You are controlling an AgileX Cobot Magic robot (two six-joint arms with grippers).
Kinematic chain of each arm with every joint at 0, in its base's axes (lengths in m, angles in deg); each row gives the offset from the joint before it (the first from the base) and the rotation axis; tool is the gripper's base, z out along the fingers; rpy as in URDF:
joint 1: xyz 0 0 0.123 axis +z
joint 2: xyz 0 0 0 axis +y
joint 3: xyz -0.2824 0 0.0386 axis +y
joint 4: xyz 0.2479 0 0.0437 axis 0.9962 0 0.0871
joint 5: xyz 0 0 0 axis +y
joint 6: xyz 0.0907 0 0.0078 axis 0.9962 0 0.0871
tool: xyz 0 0 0 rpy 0 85 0
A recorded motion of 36 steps. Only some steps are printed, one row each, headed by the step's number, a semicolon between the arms.
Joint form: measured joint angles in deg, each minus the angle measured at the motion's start. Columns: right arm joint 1, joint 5, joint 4, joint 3, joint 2, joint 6; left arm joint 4, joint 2, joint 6, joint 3, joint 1, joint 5.
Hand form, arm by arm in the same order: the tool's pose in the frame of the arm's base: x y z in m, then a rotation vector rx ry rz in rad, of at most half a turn. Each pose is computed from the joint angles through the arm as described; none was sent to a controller.
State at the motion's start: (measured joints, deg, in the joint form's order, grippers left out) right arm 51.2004 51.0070 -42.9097 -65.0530 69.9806 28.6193; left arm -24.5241 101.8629 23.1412 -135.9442 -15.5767 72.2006
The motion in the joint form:
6: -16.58 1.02 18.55 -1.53 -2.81 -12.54; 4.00 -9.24 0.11 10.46 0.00 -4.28
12: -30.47 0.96 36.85 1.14 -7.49 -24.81; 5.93 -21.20 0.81 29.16 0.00 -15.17
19: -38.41 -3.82 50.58 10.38 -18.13 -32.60; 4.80 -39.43 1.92 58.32 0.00 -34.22
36: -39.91 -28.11 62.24 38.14 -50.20 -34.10; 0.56 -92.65 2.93 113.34 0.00 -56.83
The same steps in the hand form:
6: 0.2103 0.1092 0.3785 -0.5221 2.2446 -0.0789; 0.2921 -0.1121 0.5331 0.7403 1.9227 -0.3459
12: 0.2030 0.0687 0.3765 -0.3837 2.3295 0.0781; 0.2587 -0.0974 0.5198 0.6682 1.8782 -0.2928
19: 0.1653 0.0467 0.3675 -0.2797 2.2433 0.2415; 0.2038 -0.0765 0.4735 0.5404 1.7740 -0.2701
36: 0.0731 0.0266 0.3139 -0.0784 1.7533 0.4152; 0.0443 -0.0226 0.3129 0.3264 1.4659 -0.2592

